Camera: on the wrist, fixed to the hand. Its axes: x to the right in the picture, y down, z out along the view.
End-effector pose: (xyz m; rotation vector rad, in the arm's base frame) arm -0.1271 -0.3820 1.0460 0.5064 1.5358 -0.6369
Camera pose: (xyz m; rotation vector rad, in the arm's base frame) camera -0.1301 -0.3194 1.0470 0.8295 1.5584 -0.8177
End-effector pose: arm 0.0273 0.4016 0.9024 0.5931 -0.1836 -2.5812
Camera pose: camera 0.0693 0.3639 0.8750 0.8617 -0.5430 -2.4721
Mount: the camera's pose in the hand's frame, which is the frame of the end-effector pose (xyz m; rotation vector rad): -0.0046 0.0445 -0.0439 0.3041 0.1382 0.0478
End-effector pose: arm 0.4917 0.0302 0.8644 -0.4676 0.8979 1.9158
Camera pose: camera 0.4532 -0.0185 0.8559 -0.4014 1.2774 1.7648
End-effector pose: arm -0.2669 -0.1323 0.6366 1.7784 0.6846 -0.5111
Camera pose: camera -0.2401 -0.1013 0.6840 2.1261 0.6849 -0.4822
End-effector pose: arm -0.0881 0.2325 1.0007 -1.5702 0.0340 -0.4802
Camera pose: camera -0.0943 0.1892 0.9558 -1.2346 0.0995 -0.5295
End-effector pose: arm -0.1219 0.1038 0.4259 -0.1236 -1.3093 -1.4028
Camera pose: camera -0.0620 0.0871 0.4334 0.1435 -1.3777 -1.1365
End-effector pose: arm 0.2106 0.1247 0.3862 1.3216 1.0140 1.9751
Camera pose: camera 0.1699 0.0836 0.4104 1.3902 1.4060 2.0292
